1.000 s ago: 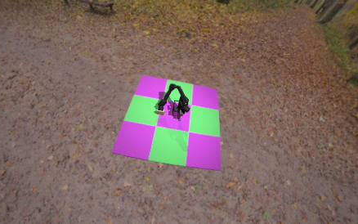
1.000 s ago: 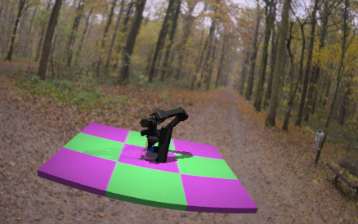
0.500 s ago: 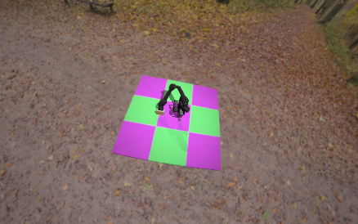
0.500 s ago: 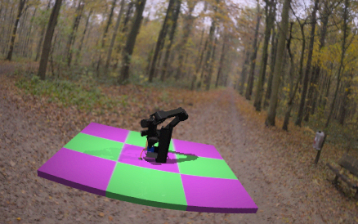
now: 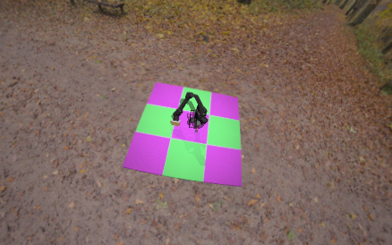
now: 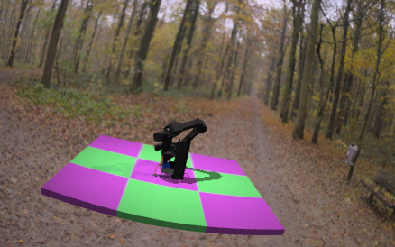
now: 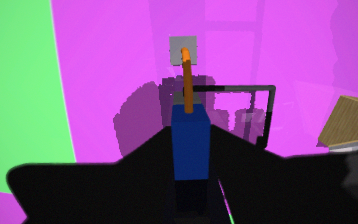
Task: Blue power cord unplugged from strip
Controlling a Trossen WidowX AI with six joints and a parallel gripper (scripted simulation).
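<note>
My gripper tip is 3 cm to the right of the blue plug and 1 cm past it.
</note>
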